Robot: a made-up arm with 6 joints.
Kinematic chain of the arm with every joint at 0, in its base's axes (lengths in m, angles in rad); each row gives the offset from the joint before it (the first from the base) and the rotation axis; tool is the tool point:
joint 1: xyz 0 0 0.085 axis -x
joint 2: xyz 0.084 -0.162 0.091 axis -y
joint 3: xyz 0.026 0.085 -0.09 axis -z
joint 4: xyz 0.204 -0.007 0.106 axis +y
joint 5: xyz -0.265 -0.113 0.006 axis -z
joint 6: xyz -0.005 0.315 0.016 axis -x
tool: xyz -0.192 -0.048 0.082
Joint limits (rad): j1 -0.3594..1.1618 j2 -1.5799..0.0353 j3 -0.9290..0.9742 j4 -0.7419..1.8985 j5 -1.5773..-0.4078 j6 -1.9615..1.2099
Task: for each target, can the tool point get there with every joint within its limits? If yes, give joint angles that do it. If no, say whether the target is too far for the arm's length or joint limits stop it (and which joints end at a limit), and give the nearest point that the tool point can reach.
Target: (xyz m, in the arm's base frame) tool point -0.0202 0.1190 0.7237
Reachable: yes | joints 0.5866 -0.2963 0.5279 0.7067 -1.4778 0.0287
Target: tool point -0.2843 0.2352 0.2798
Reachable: yes | joints 0.5508 -0.3729 0.7468 -0.1285 -1.1548 0.5814
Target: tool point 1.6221 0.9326 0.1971
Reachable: no: too far | nearest point 0.8278 0.4767 0.1980 | short by 0.916 m
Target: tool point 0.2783 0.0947 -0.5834
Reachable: no: joint limits stop it (at a limit: joint 1, joint 2, joint 4, joint 5) | nearest point 0.5511 0.0512 -0.4213 | short by 0.320 m
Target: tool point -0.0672 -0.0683 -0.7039
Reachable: no: joint limits stop it (at a limit: joint 1, joint 2, joint 4, joint 6) | nearest point -0.0340 -0.1466 -0.3246 | short by 0.389 m
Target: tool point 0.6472 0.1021 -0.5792
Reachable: no: joint limits stop it (at a limit: joint 1, joint 2, joint 4, joint 5) | nearest point 0.6416 0.0690 -0.4618 | short by 0.122 m
